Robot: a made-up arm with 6 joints. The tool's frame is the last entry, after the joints.
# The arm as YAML. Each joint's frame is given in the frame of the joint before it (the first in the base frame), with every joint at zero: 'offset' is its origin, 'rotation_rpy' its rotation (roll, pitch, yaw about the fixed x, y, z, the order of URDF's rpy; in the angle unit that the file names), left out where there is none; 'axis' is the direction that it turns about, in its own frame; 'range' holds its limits. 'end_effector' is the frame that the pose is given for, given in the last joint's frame.
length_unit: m
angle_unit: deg
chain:
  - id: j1
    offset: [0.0, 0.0, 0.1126]
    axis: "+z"
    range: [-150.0, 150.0]
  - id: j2
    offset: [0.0, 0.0, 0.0]
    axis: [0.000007, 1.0, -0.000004]
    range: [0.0, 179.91]
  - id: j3
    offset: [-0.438, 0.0, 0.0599]
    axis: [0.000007, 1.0, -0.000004]
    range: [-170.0, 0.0]
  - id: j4
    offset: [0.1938, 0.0, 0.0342]
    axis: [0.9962, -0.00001, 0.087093]
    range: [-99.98, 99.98]
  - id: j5
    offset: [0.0, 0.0, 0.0]
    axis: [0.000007, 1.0, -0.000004]
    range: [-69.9, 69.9]
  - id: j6
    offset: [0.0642, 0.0, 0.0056]
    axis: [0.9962, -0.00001, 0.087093]
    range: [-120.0, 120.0]
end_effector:
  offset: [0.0, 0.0, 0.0]
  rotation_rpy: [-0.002, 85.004, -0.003]
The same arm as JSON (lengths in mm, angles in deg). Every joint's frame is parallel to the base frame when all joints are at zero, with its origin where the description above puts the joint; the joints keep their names.
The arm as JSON. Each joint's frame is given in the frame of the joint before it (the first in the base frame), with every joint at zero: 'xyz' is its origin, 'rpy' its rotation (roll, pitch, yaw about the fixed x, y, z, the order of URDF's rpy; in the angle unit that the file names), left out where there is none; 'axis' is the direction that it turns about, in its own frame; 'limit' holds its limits. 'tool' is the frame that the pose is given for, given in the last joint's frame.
{
  "units": {
    "length": "mm",
    "angle": "deg"
  },
  "joints": [
    {
      "name": "j1",
      "type": "revolute",
      "origin": {
        "xyz": [
          0.0,
          0.0,
          112.6
        ]
      },
      "axis": [
        0.0,
        0.0,
        1.0
      ],
      "limit": {
        "lower": -150.0,
        "upper": 150.0
      }
    },
    {
      "name": "j2",
      "type": "revolute",
      "origin": {
        "xyz": [
          0.0,
          0.0,
          0.0
        ]
      },
      "axis": [
        0.0,
        1.0,
        0.0
      ],
      "limit": {
        "lower": 0.0,
        "upper": 179.91
      }
    },
    {
      "name": "j3",
      "type": "revolute",
      "origin": {
        "xyz": [
          -438.0,
          0.0,
          59.9
        ]
      },
      "axis": [
        0.0,
        1.0,
        0.0
      ],
      "limit": {
        "lower": -170.0,
        "upper": 0.0
      }
    },
    {
      "name": "j4",
      "type": "revolute",
      "origin": {
        "xyz": [
          193.8,
          0.0,
          34.2
        ]
      },
      "axis": [
        0.9962,
        0.0,
        0.0871
      ],
      "limit": {
        "lower": -99.98,
        "upper": 99.98
      }
    },
    {
      "name": "j5",
      "type": "revolute",
      "origin": {
        "xyz": [
          0.0,
          0.0,
          0.0
        ]
      },
      "axis": [
        0.0,
        1.0,
        0.0
      ],
      "limit": {
        "lower": -69.9,
        "upper": 69.9
      }
    },
    {
      "name": "j6",
      "type": "revolute",
      "origin": {
        "xyz": [
          64.2,
          0.0,
          5.6
        ]
      },
      "axis": [
        0.9962,
        0.0,
        0.0871
      ],
      "limit": {
        "lower": -120.0,
        "upper": 120.0
      }
    }
  ],
  "tool": {
    "origin": {
      "xyz": [
        0.0,
        0.0,
        0.0
      ],
      "rpy": [
        0.0,
        85.0,
        0.0
      ]
    }
  }
}

